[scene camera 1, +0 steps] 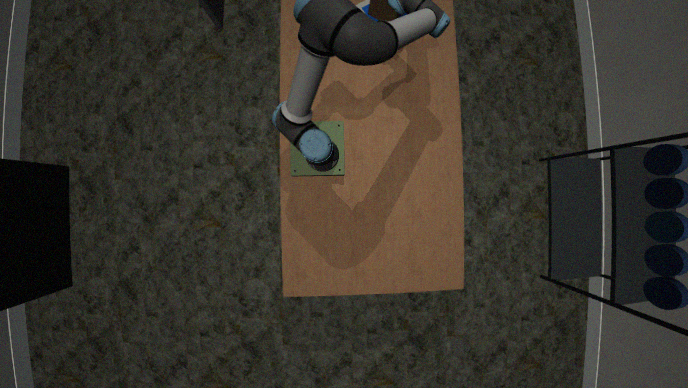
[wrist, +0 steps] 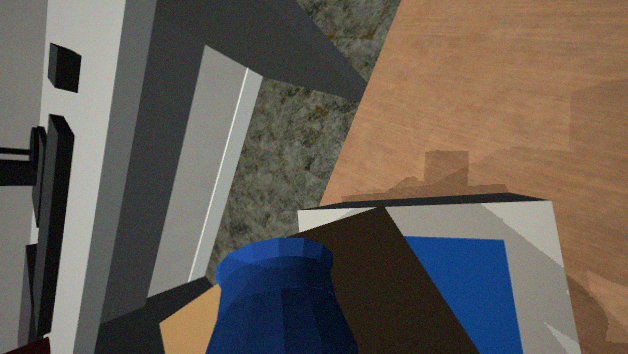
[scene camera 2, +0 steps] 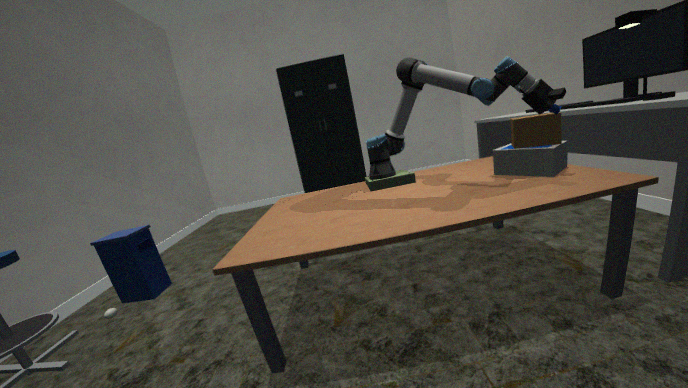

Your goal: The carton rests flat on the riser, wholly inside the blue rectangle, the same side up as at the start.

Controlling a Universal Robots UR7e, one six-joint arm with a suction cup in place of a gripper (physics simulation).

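Places are measured from the arm's base along level axes (x left, y back, z up), in millimetres.
Pixels of known places: hand, tool point: (wrist: 294,266) (scene camera 2: 558,112); arm's base, link origin: (scene camera 2: 382,176).
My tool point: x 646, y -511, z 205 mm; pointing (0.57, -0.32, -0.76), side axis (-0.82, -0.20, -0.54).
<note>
Ahead of a thing's pixels: the offset from my tool point to its middle. "spot": to the spot under its first point. Level surfaces: height alone.
The brown carton @[dx -19, dy +101, dz -67 mm] (scene camera 2: 536,130) (wrist: 382,282) stands up on one of its narrow sides on the grey riser @[dx -42, dy +109, dz -192 mm] (scene camera 2: 529,162) (wrist: 529,218), not flat. It is over the blue rectangle @[spot: dx -63, dy +26, dz -132 mm] (wrist: 466,282), and part of the blue shows beside it. In the top view the arm hides nearly all of it; only a dark corner of the carton (scene camera 1: 379,8) shows. My suction cup (scene camera 2: 553,109) (wrist: 274,259) is tilted right at the carton's upper far corner. It looks to touch or nearly touch the top edge. The cup holds nothing.
The riser stands at the far end of the wooden table @[dz -252 mm] (scene camera 2: 432,207) (scene camera 1: 409,231). The arm's green base plate (scene camera 2: 390,179) (scene camera 1: 336,132) is on the table. A grey desk (scene camera 2: 602,120) with a monitor (scene camera 2: 630,48) stands close behind the riser. A black cabinet (scene camera 2: 322,125) and a blue bin (scene camera 2: 129,262) stand farther off.
</note>
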